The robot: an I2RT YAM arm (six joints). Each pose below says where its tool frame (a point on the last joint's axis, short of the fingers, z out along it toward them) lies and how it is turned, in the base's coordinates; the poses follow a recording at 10 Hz.
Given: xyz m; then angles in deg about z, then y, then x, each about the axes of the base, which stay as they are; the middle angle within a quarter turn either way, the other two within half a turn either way.
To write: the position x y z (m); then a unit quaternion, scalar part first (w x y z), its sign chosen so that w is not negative. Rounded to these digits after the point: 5 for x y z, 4 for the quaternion.
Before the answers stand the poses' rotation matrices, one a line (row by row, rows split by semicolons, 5 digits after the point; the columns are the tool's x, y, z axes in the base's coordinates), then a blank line. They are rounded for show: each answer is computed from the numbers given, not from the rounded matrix.
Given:
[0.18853 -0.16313 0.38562 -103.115 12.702 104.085]
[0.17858 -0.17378 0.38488 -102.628 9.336 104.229]
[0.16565 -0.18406 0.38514 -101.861 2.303 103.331]
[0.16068 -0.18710 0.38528 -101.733 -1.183 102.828]
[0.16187 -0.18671 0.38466 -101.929 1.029 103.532]
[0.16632 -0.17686 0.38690 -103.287 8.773 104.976]
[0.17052 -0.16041 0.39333 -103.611 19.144 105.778]
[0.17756 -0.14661 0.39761 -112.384 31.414 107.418]
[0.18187 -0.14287 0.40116 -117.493 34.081 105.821]
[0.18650 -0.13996 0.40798 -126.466 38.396 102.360]
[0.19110 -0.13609 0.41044 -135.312 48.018 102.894]
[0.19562 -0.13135 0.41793 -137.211 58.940 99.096]
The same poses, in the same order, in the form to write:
-0.22135 0.95008 0.21988; 0.18862 0.26293 -0.94620; -0.95678 -0.16797 -0.23741
-0.21572 0.96288 0.16222; 0.20547 0.20718 -0.95648; -0.95459 -0.17300 -0.24254
-0.20537 0.97786 0.04018; 0.21762 0.08566 -0.97227; -0.95418 -0.19093 -0.23039
-0.20331 0.97890 -0.02065; 0.22148 0.02544 -0.97483; -0.95374 -0.20276 -0.22198
-0.20667 0.97825 0.01796; 0.22533 0.06545 -0.97208; -0.95211 -0.19685 -0.23395
-0.22714 0.96184 0.15252; 0.21763 0.20279 -0.95473; -0.94923 -0.18366 -0.25539
-0.22231 0.91817 0.32794; 0.19001 0.37071 -0.90910; -0.95628 -0.13980 -0.25687
-0.32499 0.78912 0.52122; 0.08740 0.57384 -0.81429; -0.94167 -0.21908 -0.25546
-0.38235 0.73471 0.56036; -0.00704 0.60411 -0.79687; -0.92399 -0.30863 -0.22581
-0.46581 0.63029 0.62109; -0.18844 0.61513 -0.76557; -0.86459 -0.47365 -0.16776
-0.47555 0.47040 0.74336; -0.35823 0.66823 -0.65203; -0.80344 -0.57637 -0.14926
-0.37862 0.35048 0.85663; -0.51335 0.69061 -0.50945; -0.77014 -0.63264 -0.08156

[0.18853 -0.16313 0.38562 0.4484 0.4339 0.6561 -0.4246]
[0.17858 -0.17378 0.38488 0.4327 0.4527 0.6453 -0.4376]
[0.16565 -0.18406 0.38514 0.4031 0.4846 0.6167 -0.4715]
[0.16068 -0.18710 0.38528 0.3873 0.4983 0.6022 -0.4888]
[0.16187 -0.18671 0.38466 0.3952 0.4904 0.6136 -0.4763]
[0.16632 -0.17686 0.38690 0.4243 0.4543 0.6491 -0.4385]
[0.17052 -0.16041 0.39333 0.4721 0.4074 0.6801 -0.3856]
[0.17756 -0.14661 0.39761 0.4983 0.2986 0.7339 -0.3520]
[0.18187 -0.14287 0.40116 0.4990 0.2446 0.7437 -0.3716]
[0.18650 -0.13996 0.40798 0.4954 0.1473 0.7498 -0.4132]
[0.19110 -0.13609 0.41044 0.5107 0.0370 0.7571 -0.4056]
[0.19562 -0.13135 0.41793 0.5546 -0.0555 0.7333 -0.3894]

